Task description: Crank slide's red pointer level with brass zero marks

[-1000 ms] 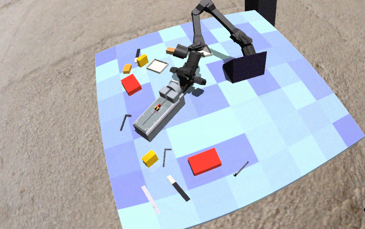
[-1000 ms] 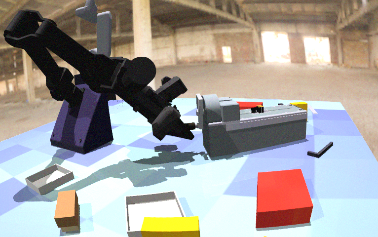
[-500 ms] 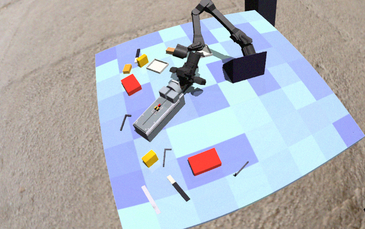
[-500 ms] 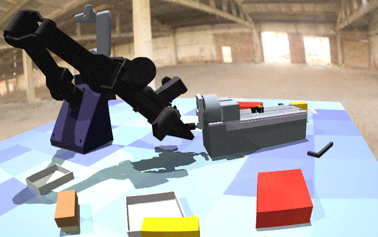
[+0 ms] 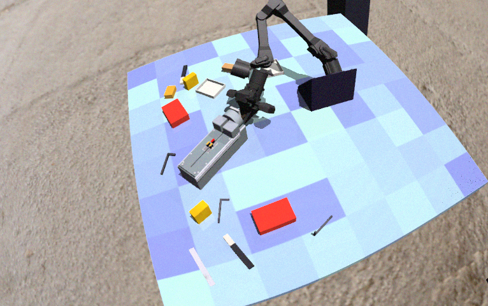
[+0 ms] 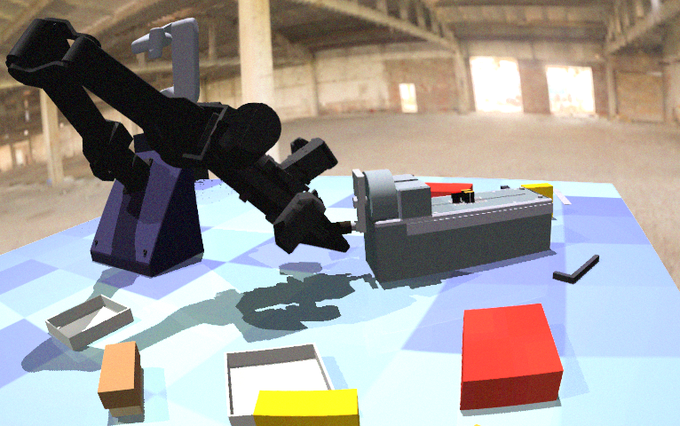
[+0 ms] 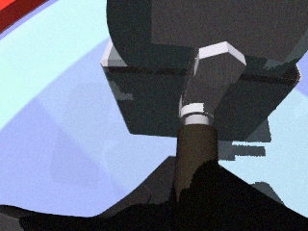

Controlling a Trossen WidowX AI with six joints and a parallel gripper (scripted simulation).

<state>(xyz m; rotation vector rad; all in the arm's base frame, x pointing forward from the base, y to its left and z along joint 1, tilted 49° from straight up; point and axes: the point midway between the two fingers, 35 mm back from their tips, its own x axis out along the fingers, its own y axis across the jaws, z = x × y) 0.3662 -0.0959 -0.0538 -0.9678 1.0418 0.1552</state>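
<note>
My gripper tip is now 3 cm below the dark crank handle, 1 cm to the left of it and 1 cm past it. The rest, counted from my gripper tip: red pointer: 13 cm ahead, 7 cm to the left, 5 cm above; then tan block: 35 cm to the right, 8 cm behind, 2 cm below.
</note>
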